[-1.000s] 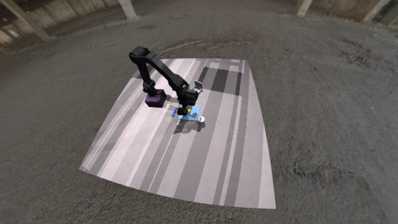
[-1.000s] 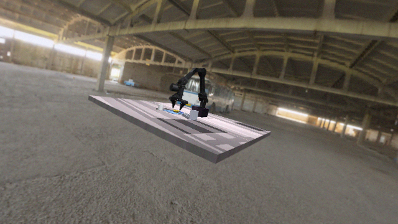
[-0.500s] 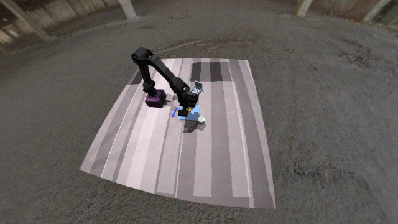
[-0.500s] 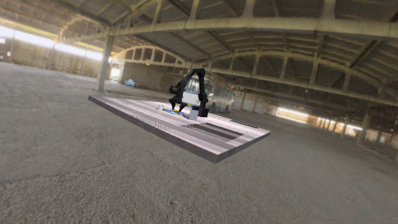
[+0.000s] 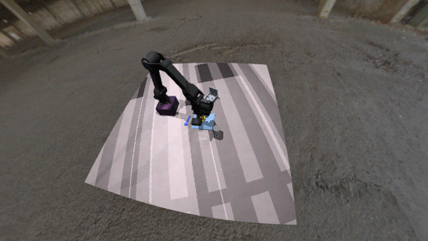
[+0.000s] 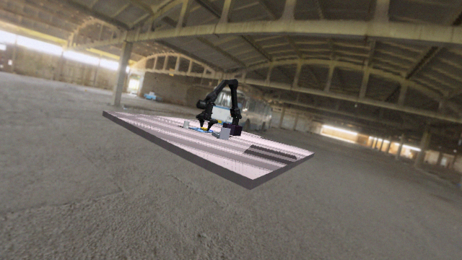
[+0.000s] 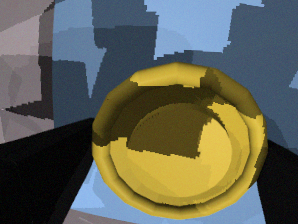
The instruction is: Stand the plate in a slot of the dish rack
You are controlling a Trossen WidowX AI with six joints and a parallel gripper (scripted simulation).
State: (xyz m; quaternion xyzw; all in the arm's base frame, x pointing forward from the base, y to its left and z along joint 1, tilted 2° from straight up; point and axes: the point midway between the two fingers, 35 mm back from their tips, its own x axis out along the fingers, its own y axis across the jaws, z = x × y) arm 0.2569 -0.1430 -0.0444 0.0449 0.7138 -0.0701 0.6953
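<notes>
Now: gripper tip 2 cm short of the light blue mat and 1 cm to the left of it. From my gripper tip the other things lie so: white cup: 11 cm ahead, 10 cm to the right, 2 cm above; then blue spoon: 10 cm behind, 1 cm to the right; then yellow plate: 1 cm above.
</notes>
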